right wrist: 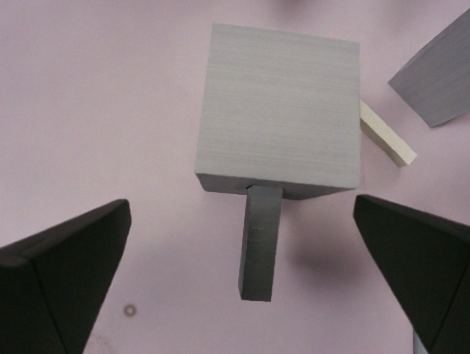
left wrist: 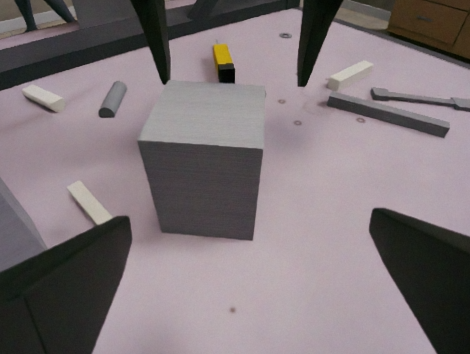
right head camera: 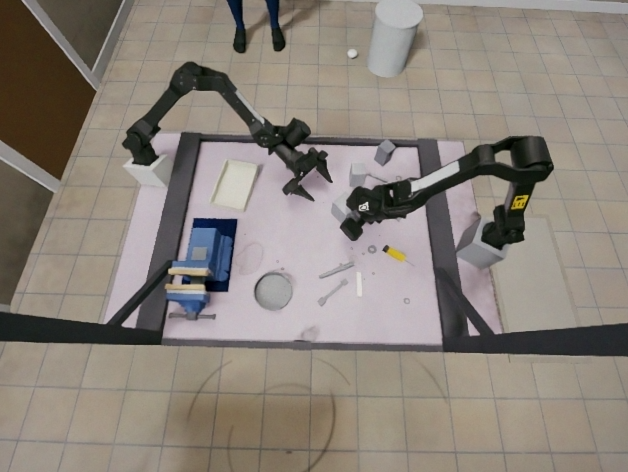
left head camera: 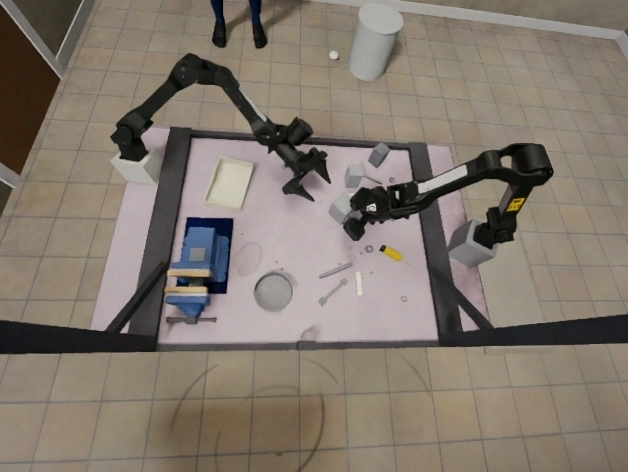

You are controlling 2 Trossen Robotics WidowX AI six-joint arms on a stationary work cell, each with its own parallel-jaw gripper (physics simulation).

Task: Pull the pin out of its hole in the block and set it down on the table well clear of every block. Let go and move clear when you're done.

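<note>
The grey block stands on the table. The square grey pin sticks out of its side hole in the right wrist view; the block hides it in the left wrist view, and the right arm covers it in the head views. My right gripper is open and empty above the pin, one finger on each side with gaps. My left gripper is open and empty, left of the block in the head views.
Two more grey blocks stand behind. A cream bar lies beside the pinned block. A yellow screwdriver, grey bar, wrench-like piece, round dish, cream tray and blue vise are around.
</note>
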